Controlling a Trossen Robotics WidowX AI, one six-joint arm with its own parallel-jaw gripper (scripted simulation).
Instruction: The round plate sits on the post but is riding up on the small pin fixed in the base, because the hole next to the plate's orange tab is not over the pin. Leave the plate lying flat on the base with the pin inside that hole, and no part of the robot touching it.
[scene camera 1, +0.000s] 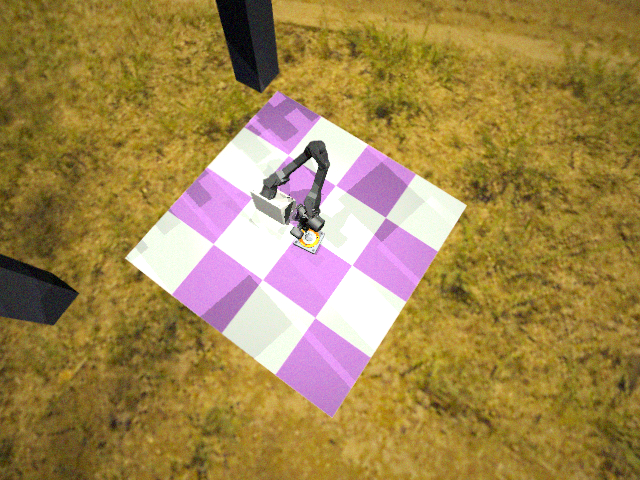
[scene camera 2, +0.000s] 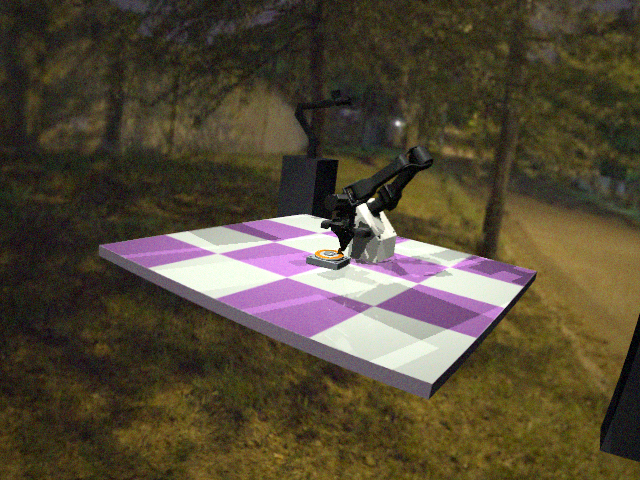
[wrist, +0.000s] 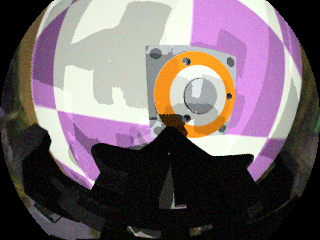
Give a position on a square grey base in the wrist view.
157, 55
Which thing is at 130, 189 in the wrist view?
My gripper.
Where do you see my gripper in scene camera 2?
342, 251
